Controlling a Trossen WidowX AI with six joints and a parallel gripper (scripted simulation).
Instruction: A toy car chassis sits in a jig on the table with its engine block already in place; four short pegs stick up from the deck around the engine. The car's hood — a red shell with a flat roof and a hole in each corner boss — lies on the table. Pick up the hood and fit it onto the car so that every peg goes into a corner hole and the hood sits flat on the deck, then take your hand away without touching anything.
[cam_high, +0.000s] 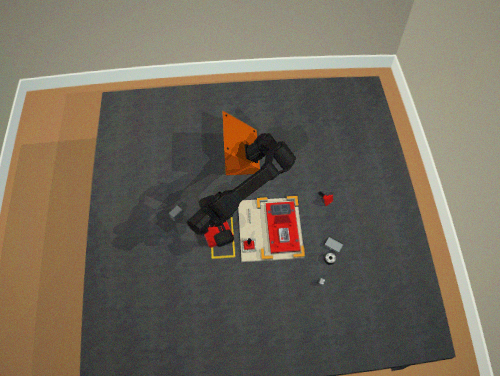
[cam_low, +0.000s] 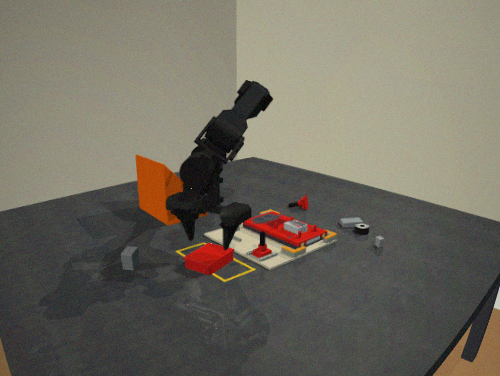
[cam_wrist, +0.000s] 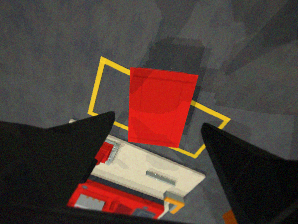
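Right now the red hood is 30 mm below my gripper tip. Round my gripper tip: grey engine block: 40 mm ahead, 250 mm to the left, 20 mm below.
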